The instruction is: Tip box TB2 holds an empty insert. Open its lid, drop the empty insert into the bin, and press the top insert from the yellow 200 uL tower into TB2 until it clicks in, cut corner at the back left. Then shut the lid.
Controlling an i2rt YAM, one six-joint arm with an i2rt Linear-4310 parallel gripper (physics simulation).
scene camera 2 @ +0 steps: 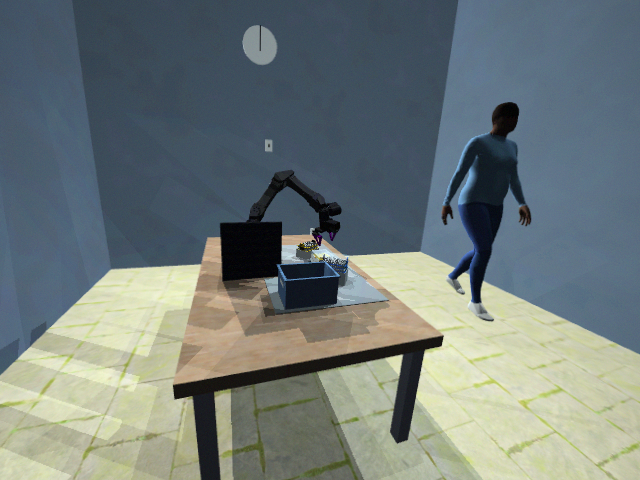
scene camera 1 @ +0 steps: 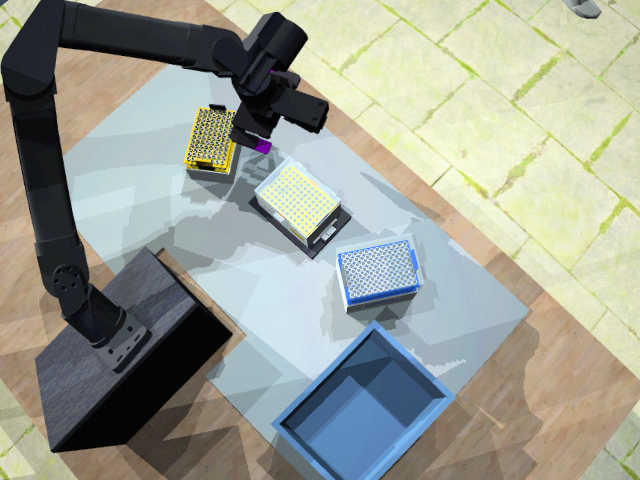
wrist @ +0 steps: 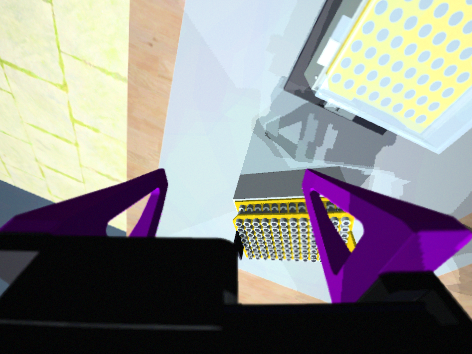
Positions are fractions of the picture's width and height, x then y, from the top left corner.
My gripper (scene camera 1: 0.42, 0.25) is open, holding nothing. Also in view: a tip box TB2 (scene camera 1: 0.48, 0.45) and a blue bin (scene camera 1: 0.59, 0.83).
My gripper shows as well in the wrist view (wrist: 0.50, 0.50). The tip box TB2 shows as well in the wrist view (wrist: 0.81, 0.20). The blue bin is seen too in scene camera 2 (scene camera 2: 0.47, 0.59).
